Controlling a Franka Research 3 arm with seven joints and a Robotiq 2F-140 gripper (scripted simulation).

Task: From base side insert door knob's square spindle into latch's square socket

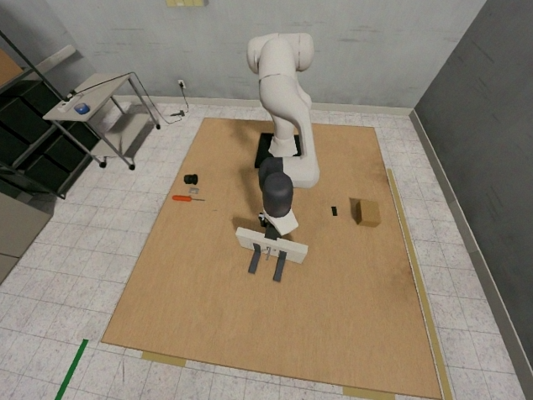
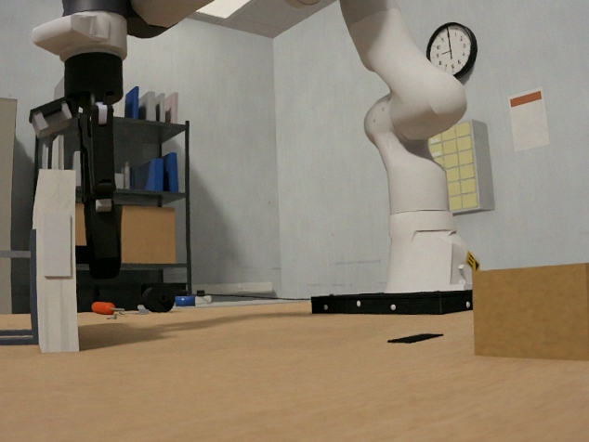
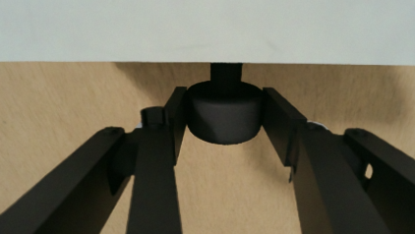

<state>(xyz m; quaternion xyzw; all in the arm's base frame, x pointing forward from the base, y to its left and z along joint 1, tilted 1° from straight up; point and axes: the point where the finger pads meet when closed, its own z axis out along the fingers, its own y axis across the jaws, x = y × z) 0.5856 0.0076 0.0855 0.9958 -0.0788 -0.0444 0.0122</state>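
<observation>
Now: hand 60 mm short of the white wood block, 30 mm above it and 10 mm to the left of it. From my hand the other things lie so: black flat plate (310 mm to the left, 200 mm behind, 120 mm below); then orange screwdriver (510 mm to the right, 180 mm behind, 110 mm below); then cardboard box (470 mm to the left, 180 mm behind, 90 mm below).
</observation>
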